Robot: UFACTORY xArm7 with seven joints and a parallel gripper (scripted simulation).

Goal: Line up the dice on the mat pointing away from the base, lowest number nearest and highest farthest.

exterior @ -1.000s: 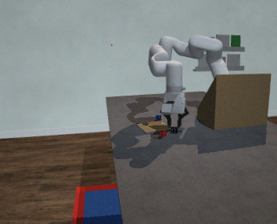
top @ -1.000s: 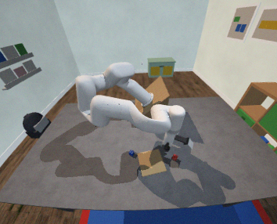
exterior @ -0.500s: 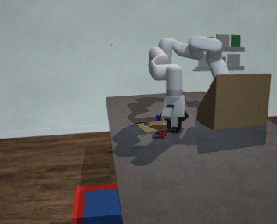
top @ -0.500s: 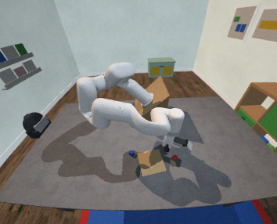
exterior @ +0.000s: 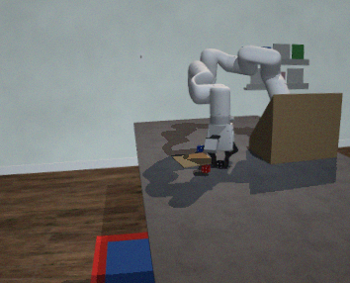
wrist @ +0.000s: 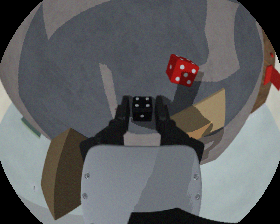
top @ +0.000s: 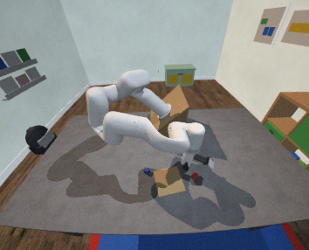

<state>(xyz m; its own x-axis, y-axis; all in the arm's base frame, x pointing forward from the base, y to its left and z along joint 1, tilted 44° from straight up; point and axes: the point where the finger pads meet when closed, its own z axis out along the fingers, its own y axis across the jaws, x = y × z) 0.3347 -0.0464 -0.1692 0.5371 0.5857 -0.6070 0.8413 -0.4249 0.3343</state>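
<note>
Right now my hand is 10 mm above the black die. Round my hand: tan mat: 70 mm ahead, 120 mm to the right, 20 mm below; then red die: 70 mm ahead, 30 mm to the left, 10 mm below; then blue die: 10 mm ahead, 230 mm to the right, 10 mm below.
</note>
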